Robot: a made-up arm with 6 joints.
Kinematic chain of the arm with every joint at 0, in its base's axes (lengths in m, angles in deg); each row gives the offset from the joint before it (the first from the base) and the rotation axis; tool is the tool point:
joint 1: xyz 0 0 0.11 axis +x
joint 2: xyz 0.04 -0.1 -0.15 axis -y
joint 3: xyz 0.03 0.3 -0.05 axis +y
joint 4: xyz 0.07 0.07 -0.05 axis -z
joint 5: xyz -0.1 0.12 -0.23 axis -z
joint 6: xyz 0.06 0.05 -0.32 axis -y
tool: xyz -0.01 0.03 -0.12
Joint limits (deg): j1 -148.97..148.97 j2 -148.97..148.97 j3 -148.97..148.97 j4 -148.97..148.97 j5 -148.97..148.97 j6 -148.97..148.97
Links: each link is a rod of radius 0.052 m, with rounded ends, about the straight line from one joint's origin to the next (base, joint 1, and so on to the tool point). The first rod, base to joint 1, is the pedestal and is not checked.
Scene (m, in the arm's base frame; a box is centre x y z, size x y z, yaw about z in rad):
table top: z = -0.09
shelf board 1: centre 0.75 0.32 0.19 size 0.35 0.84 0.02 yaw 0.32
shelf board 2: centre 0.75 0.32 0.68 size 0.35 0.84 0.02 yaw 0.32
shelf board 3: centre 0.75 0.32 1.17 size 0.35 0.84 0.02 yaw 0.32
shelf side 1: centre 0.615 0.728 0.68 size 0.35 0.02 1 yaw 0.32
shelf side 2: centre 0.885 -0.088 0.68 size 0.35 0.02 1 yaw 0.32
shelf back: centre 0.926 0.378 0.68 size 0.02 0.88 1 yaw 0.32
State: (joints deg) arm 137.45 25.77 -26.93 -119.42 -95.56 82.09
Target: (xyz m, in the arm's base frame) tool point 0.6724 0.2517 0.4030
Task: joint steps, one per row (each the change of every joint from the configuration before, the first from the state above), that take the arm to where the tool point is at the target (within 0.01 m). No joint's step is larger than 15 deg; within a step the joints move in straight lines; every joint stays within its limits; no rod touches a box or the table.
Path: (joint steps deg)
1: 10.26 12.01 -11.04 -3.61 -1.49 6.85

